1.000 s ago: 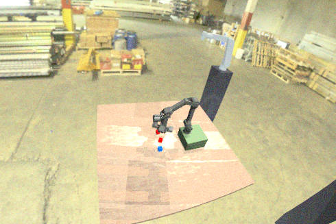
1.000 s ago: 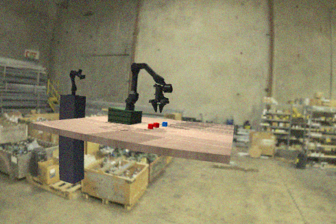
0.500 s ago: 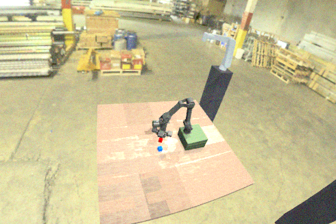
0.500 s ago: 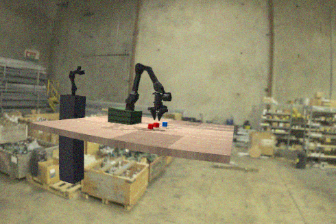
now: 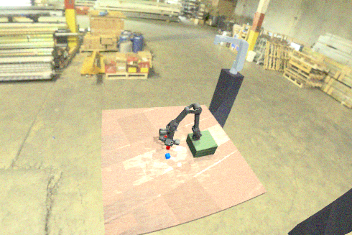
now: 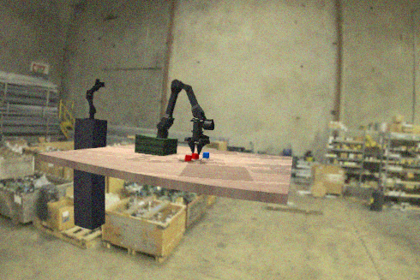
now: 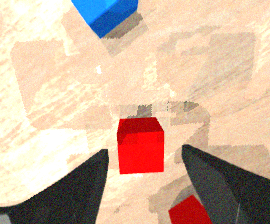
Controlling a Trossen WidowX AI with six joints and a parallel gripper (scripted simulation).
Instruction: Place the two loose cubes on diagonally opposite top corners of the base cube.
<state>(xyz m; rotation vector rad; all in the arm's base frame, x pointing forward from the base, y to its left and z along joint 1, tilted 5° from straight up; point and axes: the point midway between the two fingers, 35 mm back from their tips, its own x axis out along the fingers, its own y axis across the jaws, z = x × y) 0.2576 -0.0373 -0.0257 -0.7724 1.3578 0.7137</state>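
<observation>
The blue base cube is 40 mm ahead of my gripper tip, 100 mm to the left of it and 10 mm below it.
</observation>
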